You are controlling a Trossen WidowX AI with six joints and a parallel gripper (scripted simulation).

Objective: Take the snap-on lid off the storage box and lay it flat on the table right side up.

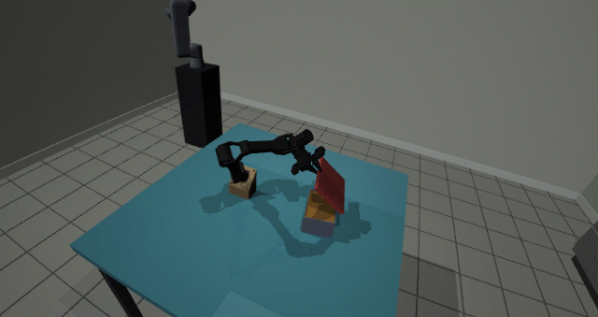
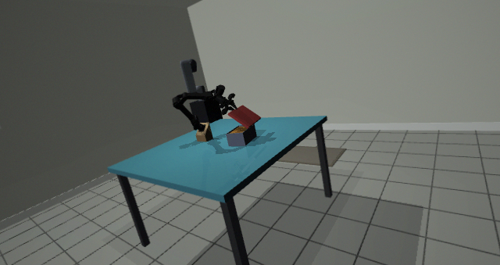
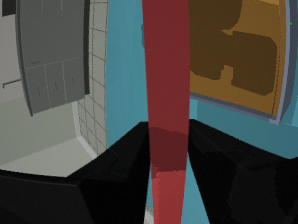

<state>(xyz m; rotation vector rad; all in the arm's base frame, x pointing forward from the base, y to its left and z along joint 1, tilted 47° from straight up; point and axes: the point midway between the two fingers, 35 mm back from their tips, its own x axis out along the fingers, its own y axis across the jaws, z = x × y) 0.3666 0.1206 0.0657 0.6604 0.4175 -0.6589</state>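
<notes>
Right now my gripper tip is 6 cm short of the lid, 5 cm above it and 1 cm to the right of it. The rest, counted from my gripper tip: storage box (18 cm below, 6 cm to the right, 5 cm ahead).
</notes>
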